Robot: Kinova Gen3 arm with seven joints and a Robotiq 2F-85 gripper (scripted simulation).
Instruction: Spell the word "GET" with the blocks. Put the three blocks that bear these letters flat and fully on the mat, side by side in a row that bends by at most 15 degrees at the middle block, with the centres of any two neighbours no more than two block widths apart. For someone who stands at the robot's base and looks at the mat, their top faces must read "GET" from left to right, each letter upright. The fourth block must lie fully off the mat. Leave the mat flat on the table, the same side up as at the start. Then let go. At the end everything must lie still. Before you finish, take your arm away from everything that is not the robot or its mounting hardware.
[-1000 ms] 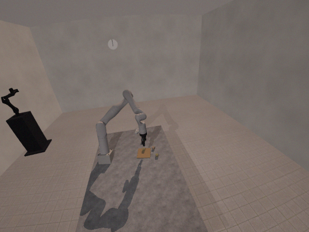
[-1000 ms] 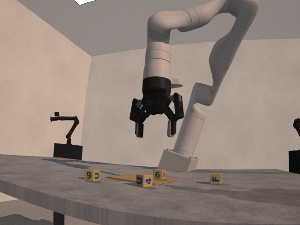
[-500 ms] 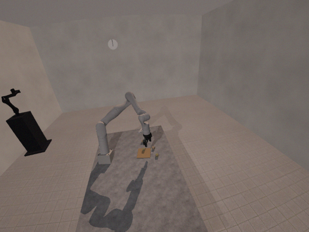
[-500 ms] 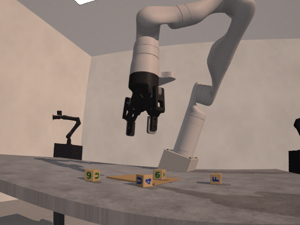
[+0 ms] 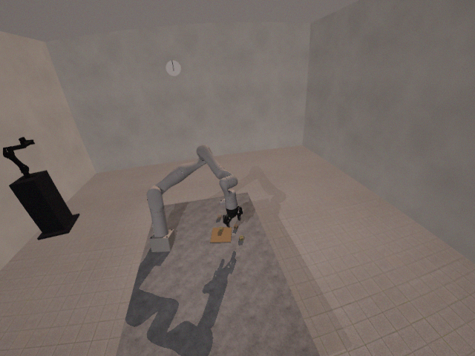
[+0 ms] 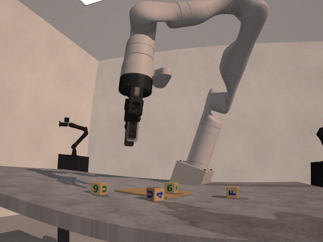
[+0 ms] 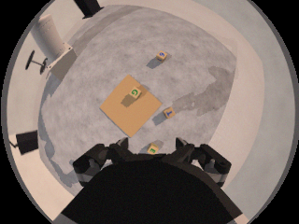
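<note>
Now: the E block 30 mm ahead of my hand, 50 mm to the right of it and 100 mm below it. Round my hand: F block 60 mm behind, 220 mm to the left, 100 mm below; mat 90 mm behind, 40 mm to the left, 110 mm below.
</note>
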